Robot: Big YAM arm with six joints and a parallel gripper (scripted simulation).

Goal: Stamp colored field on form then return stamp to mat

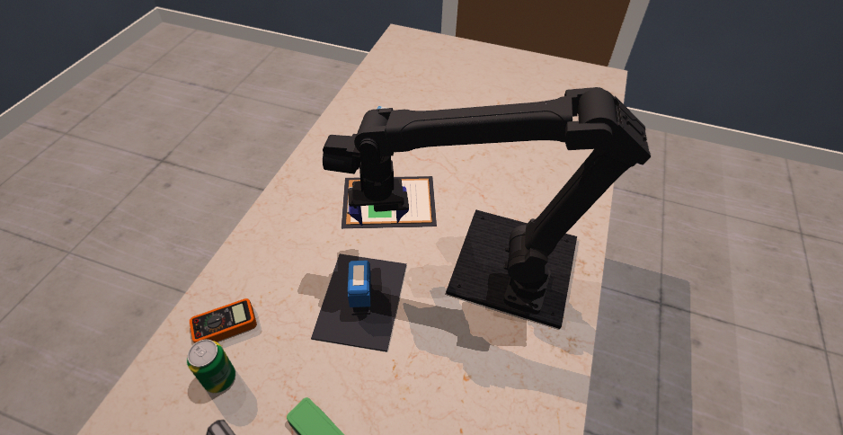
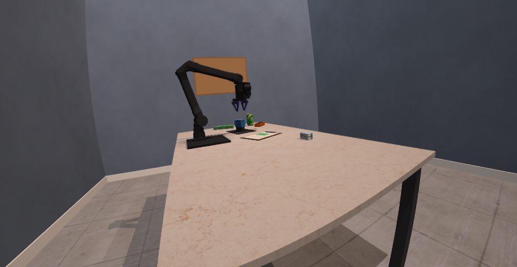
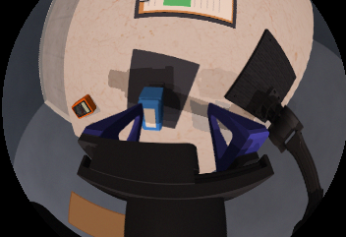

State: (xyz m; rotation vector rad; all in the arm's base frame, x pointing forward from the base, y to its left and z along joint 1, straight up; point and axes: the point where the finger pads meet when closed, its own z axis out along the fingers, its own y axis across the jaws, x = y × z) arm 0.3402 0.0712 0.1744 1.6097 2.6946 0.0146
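Right now the stamp is 130 mm below my hand, 100 mm to the left of it and 10 mm ahead of it. The rest, counted from my hand: form 200 mm to the right, 180 mm below, 90 mm ahead; then dark mat 180 mm below, 100 mm to the left, 10 mm ahead; then green flat object 410 mm to the left, 170 mm below, 80 mm behind.
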